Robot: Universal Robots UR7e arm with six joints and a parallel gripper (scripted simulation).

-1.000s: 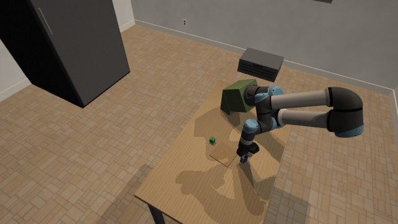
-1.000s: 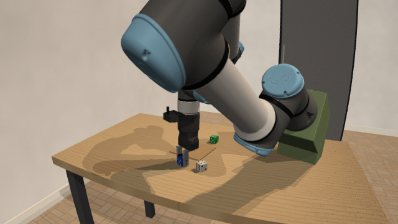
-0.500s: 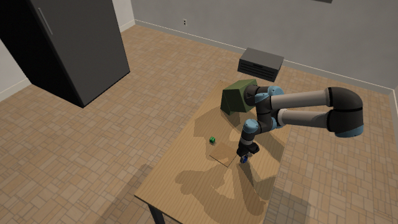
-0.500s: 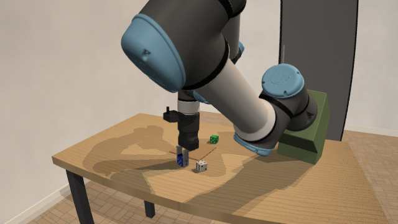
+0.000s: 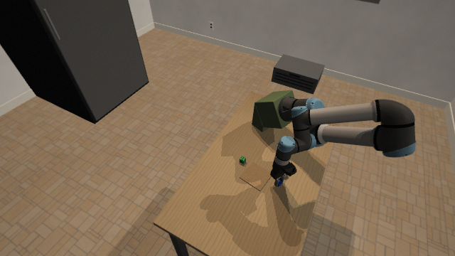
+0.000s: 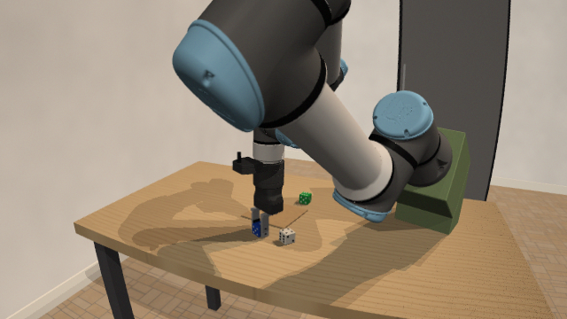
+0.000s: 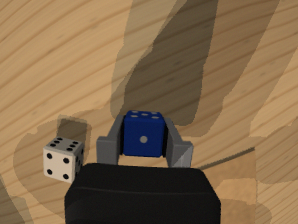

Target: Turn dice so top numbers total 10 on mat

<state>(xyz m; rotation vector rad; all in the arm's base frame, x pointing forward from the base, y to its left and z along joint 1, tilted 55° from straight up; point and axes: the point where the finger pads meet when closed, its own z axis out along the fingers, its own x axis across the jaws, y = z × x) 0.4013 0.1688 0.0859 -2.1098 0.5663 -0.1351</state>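
The tan mat is 130 mm to the right of my hand, 30 mm ahead of it and 20 mm below it. The rest, counted from my hand: blue die (right at my hand); green die (250 mm to the right, 10 mm behind); white die (80 mm behind).
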